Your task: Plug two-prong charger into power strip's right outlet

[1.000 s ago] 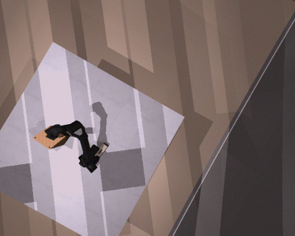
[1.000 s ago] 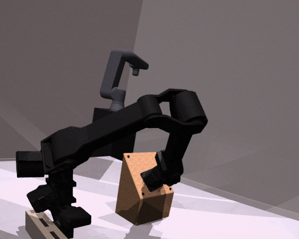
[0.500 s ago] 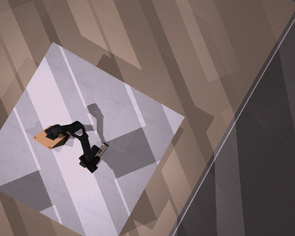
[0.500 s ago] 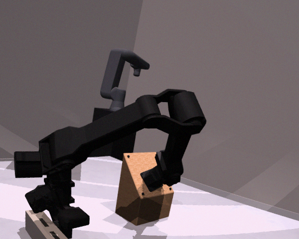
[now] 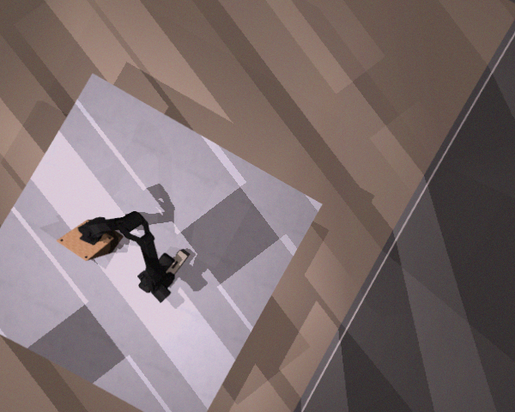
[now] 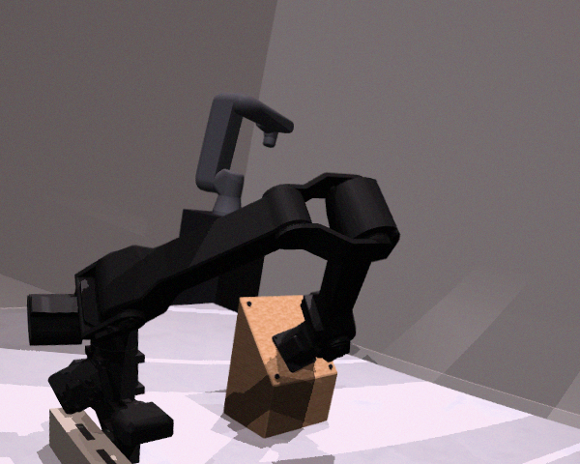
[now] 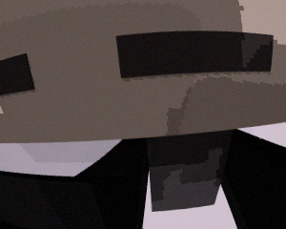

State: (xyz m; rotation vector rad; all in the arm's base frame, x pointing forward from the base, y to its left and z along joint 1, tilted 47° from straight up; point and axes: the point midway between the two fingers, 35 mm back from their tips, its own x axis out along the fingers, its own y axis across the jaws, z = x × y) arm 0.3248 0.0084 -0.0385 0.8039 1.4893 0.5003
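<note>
Right now my gripper tip is 20 mm short of the two-prong charger and 10 mm below it.
</note>
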